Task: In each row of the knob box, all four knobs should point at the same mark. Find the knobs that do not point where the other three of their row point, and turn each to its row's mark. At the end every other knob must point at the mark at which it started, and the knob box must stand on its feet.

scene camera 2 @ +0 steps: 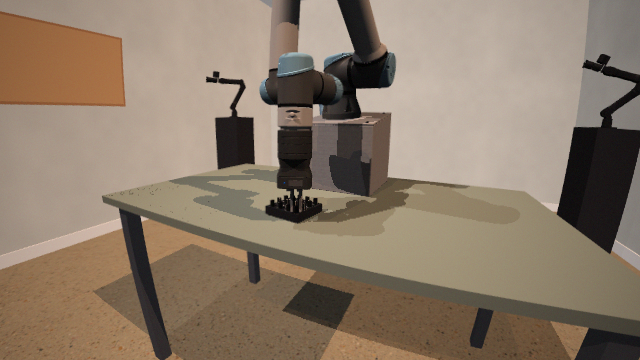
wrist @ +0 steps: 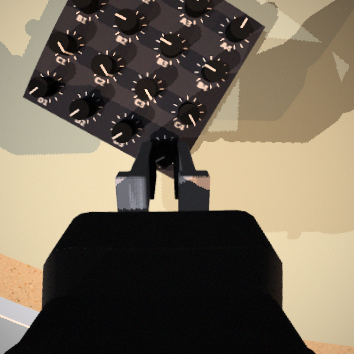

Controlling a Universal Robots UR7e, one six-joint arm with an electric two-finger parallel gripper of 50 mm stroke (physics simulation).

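Frame: origin at the arm's base, x ahead, y left, z up, level; millimetres.
Where they show: gripper, fingertip midpoint: [scene camera 2: 296, 210] [wrist: 164, 159]; arm's base at its link origin: [scene camera 2: 341, 116].
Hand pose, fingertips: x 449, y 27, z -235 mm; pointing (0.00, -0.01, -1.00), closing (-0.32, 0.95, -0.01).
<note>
Each offset is from my fingertips to the top centre of the thing. Level surfaces: height alone.
The black knob box @[32 mm right, 52 mm back, 11 mm up] [scene camera 2: 293, 215] [wrist: 112, 90] stands flat on the table and looks turned askew in the wrist view. My gripper [scene camera 2: 296, 206] [wrist: 164, 159] points down at its near corner and is shut on knob D4 @[1 mm right, 4 mm back, 10 mm up] [wrist: 163, 159]; the fingers partly hide its scale. D4's white line points lower left, nearly parallel to those of D1 @[80 mm right, 21 mm back, 11 mm up] [wrist: 45, 86], D2 @[54 mm right, 15 mm back, 11 mm up] [wrist: 83, 107] and D3 @[28 mm right, 10 mm back, 11 mm up] [wrist: 124, 131]. C1 @[74 mm right, 47 mm back, 11 mm up] [wrist: 66, 44], C2 @[48 mm right, 41 mm back, 11 mm up] [wrist: 106, 65], C3 @[22 mm right, 36 mm back, 11 mm up] [wrist: 148, 87] and C4 @[4 mm left, 30 mm back, 11 mm up] [wrist: 190, 113] point down and slightly right. B2, B3 and B4 point upper left. A4 points upper right. Row A is partly cut off.
The box stands on the green-grey table @[28 mm down] [scene camera 2: 450, 240]. The robot's pedestal [scene camera 2: 379, 155] is behind it. Neighbouring knobs D3 and C4 stand close to the fingers. Black stands [scene camera 2: 235, 142] [scene camera 2: 595, 185] with small arms are beyond the table on both sides.
</note>
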